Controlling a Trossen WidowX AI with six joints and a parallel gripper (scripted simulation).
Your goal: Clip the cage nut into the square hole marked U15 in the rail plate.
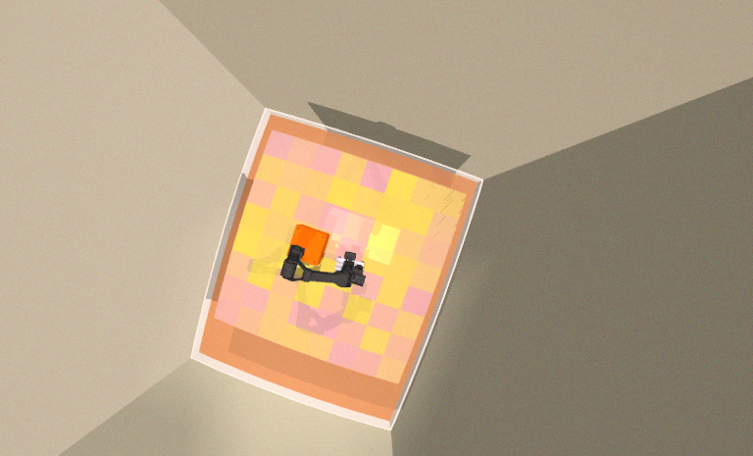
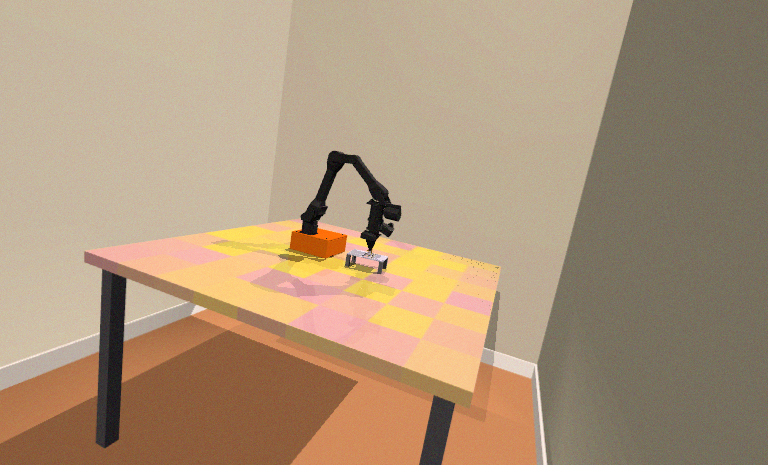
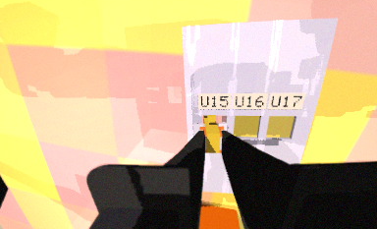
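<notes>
My gripper tip is 10 mm above the cage nut.
</notes>
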